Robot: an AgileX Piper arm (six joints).
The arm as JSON. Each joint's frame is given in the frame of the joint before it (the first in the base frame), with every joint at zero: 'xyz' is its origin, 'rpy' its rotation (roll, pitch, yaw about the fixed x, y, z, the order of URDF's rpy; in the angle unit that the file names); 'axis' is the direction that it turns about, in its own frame. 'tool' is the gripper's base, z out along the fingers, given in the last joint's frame.
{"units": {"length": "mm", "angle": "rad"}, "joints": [
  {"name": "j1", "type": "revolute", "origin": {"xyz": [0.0, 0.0, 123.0], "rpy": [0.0, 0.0, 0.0]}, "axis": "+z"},
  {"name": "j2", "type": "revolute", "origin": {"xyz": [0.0, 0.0, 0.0], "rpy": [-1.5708, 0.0, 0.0]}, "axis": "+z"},
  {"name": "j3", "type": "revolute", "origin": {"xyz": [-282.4, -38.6, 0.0], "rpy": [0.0, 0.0, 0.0]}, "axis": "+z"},
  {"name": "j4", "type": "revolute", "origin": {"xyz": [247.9, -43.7, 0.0], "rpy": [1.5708, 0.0, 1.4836]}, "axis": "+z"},
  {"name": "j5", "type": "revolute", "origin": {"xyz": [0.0, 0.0, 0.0], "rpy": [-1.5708, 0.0, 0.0]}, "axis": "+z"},
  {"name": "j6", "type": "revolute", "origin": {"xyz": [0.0, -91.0, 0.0], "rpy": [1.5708, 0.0, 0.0]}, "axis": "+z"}
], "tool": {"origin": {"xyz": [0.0, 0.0, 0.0], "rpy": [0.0, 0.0, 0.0]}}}
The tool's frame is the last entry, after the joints.
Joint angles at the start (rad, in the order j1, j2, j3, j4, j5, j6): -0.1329, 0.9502, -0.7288, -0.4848, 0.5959, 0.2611
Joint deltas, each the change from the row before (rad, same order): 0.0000, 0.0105, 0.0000, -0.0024, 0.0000, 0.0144; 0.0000, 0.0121, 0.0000, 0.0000, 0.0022, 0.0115; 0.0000, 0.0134, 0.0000, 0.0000, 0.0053, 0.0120; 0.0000, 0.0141, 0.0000, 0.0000, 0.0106, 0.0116; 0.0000, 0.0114, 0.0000, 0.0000, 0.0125, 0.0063; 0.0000, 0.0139, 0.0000, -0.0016, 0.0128, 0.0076; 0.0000, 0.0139, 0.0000, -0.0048, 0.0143, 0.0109; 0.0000, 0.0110, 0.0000, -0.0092, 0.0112, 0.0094; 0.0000, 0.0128, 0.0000, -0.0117, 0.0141, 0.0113; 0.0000, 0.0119, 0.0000, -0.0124, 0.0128, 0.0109; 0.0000, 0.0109, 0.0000, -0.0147, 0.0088, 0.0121; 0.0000, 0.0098, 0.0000, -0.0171, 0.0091, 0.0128; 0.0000, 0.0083, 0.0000, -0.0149, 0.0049, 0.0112; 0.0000, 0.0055, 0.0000, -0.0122, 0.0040, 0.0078; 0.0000, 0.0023, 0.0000, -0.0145, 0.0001, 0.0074
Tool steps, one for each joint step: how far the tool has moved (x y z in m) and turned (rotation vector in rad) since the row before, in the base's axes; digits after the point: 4 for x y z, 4 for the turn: 0.0019, -0.0004, -0.0019, 0.0092, 0.0055, -0.0084; 0.0020, -0.0004, -0.0024, 0.0098, 0.0098, -0.0081; 0.0020, -0.0005, -0.0029, 0.0103, 0.0137, -0.0100; 0.0018, -0.0006, -0.0033, 0.0101, 0.0192, -0.0123; 0.0011, -0.0006, -0.0029, 0.0060, 0.0201, -0.0099; 0.0015, -0.0007, -0.0034, 0.0055, 0.0226, -0.0107; 0.0013, -0.0009, -0.0034, 0.0042, 0.0231, -0.0131; 0.0010, -0.0010, -0.0025, -0.0017, 0.0185, -0.0097; 0.0010, -0.0012, -0.0029, -0.0030, 0.0223, -0.0120; 0.0009, -0.0012, -0.0026, -0.0043, 0.0203, -0.0110; 0.0010, -0.0012, -0.0022, -0.0061, 0.0155, -0.0094; 0.0008, -0.0013, -0.0019, -0.0084, 0.0145, -0.0094; 0.0009, -0.0011, -0.0014, -0.0074, 0.0096, -0.0067; 0.0005, -0.0008, -0.0009, -0.0070, 0.0070, -0.0044; 0.0004, -0.0008, 0.0000, -0.0097, 0.0010, -0.0013
